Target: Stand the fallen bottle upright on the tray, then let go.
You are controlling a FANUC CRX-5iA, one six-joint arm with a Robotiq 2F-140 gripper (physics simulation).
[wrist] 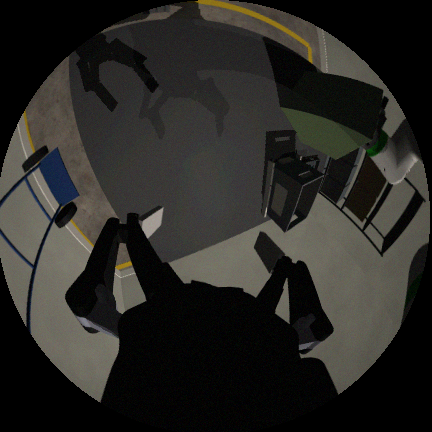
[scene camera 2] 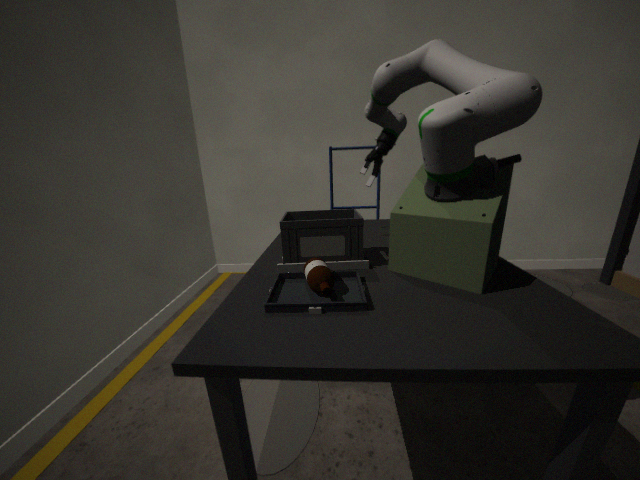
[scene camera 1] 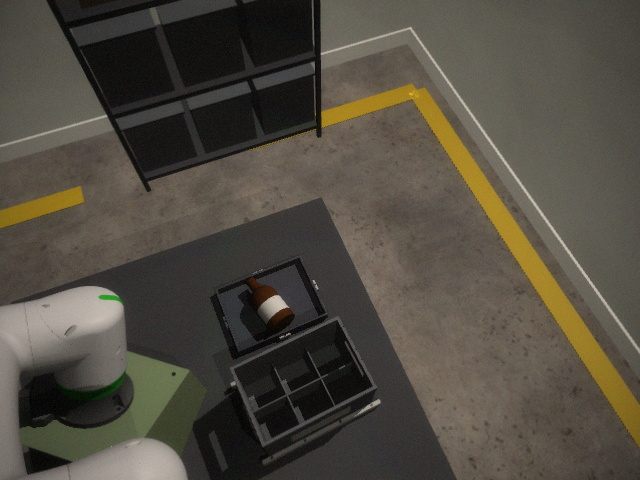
brown bottle: scene camera 2; scene camera 1
same spot on brown bottle: (scene camera 2: 321,280) = (scene camera 1: 259,286)
